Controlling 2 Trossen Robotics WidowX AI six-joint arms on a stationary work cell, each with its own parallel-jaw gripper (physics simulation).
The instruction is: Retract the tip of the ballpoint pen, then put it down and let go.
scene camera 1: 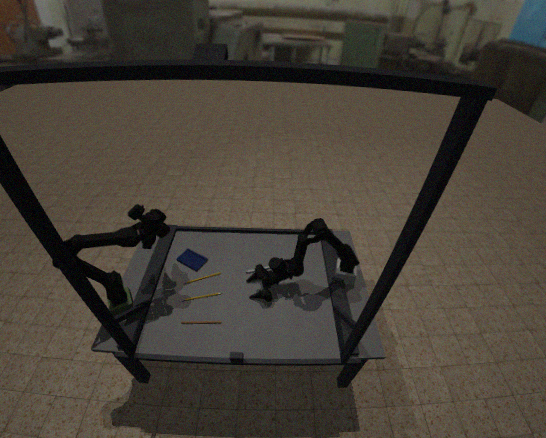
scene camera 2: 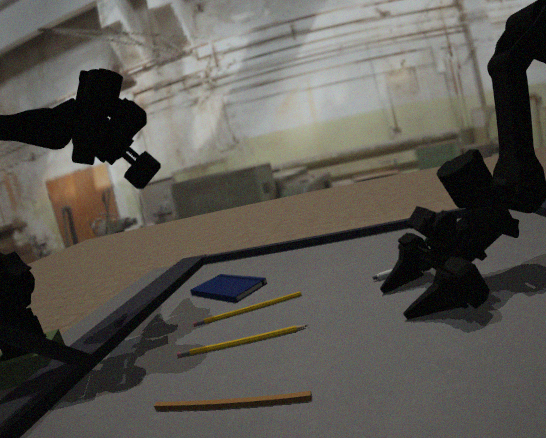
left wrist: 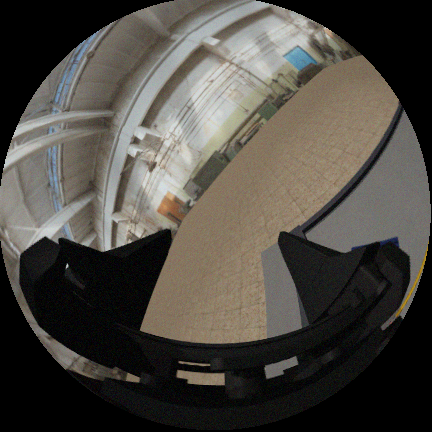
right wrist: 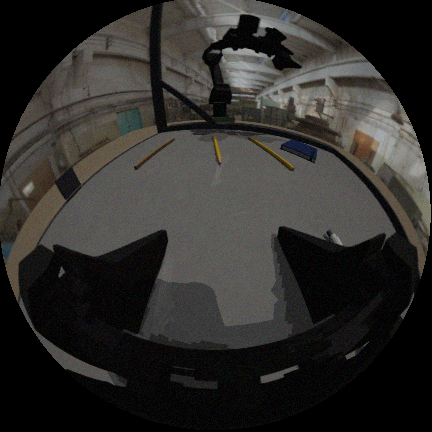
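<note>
The white ballpoint pen lies on the table beside my right gripper, outside its fingers. One end, with a dark part, shows past a finger; the rest is mostly hidden behind the gripper. Whether its tip is out or retracted I cannot tell. My right gripper is wide open and empty, low over the table, with bare table between its fingertips. My left gripper is open and empty, raised high near the table's far left corner in scene camera 1.
A blue notebook lies at the left of the table. Two yellow pencils and an orange-brown stick lie nearer the front. Dark frame posts stand around the table.
</note>
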